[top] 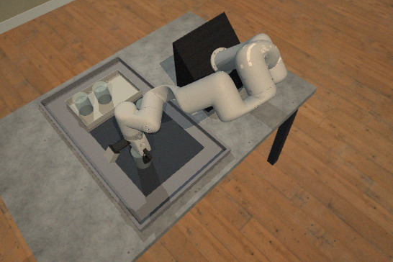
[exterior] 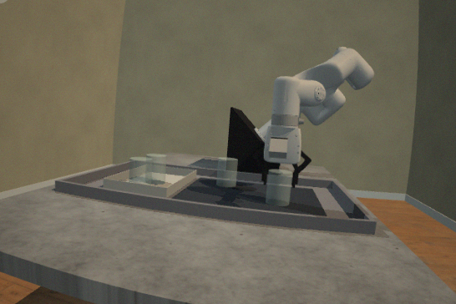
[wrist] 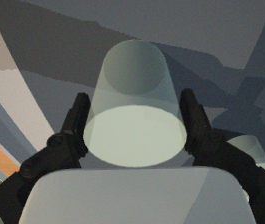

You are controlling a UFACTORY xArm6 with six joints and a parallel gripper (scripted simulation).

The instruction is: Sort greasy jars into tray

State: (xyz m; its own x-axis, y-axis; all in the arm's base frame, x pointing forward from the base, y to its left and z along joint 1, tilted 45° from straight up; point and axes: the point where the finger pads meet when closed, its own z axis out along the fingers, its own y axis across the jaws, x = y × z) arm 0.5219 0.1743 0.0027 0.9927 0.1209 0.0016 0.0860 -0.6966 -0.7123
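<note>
My hand is 8 cm to the left of the dark mat, 7 cm above it and 6 cm past it. Also, from my hand: cream tray 40 cm to the right, 6 cm below, 3 cm behind.
</note>
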